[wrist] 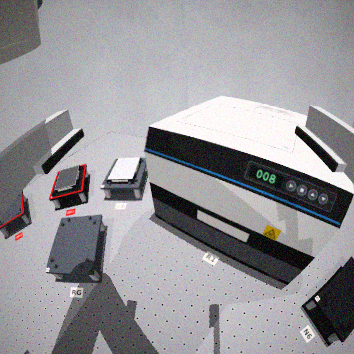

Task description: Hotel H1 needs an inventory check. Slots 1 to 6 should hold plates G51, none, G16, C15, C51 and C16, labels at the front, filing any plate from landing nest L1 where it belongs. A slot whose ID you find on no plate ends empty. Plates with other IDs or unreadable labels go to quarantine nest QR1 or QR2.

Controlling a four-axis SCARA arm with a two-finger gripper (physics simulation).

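Places are measured from the arm's base along level axes (x right, y down, z ahead), in centimetres.
Pixels of known places: gripper, fingertip midpoint: (188,111).
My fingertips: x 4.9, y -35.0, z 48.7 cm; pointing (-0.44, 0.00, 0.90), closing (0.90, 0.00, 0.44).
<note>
For each thing: its middle in the pictures, then the offset to it from my fingertips. "*": a spot on its surface instead. Level surfaces: height alone.
- white-topped plate, body centre: (124,168) dx -34.0, dy +28.1, dz +22.9 cm
- dark landing nest L1, surface spot: (123,192) * dx -31.7, dy +33.3, dz +18.1 cm
- grey plate, body centre: (67,178) dx -50.0, dy +28.1, dz +9.9 cm
- white device R1, surface spot: (235,125) * dx -1.9, dy +9.5, dz +24.4 cm
- dark nest RG, body centre: (77,246) dx -26.9, dy +30.8, dz -4.3 cm
- black nest N6, body centre: (344,298) dx +33.1, dy +31.0, dz +8.3 cm
- perforated table, its level: dy +33.7 cm
My gripper (188,111) is open, its two fingers wide apart at the left and right of the wrist view, with nothing between them. A white-topped plate (125,169) lies on the dark landing nest L1 (123,192), left of the big white device. A grey plate (68,178) lies on a red-edged nest (71,199) further left; its red label is too blurred to read. Another red-edged nest (11,212) is cut off by the left edge, and no plate shows on its visible part. Hotel H1 does not show in this view. No plate ID can be read.
The white device R1 (235,125), with a display reading 008, fills the middle and right. A dark nest RG (77,245) stands at the lower left. A black nest N6 (335,300) stands at the lower right. Shadows fall on the perforated table (170,280).
</note>
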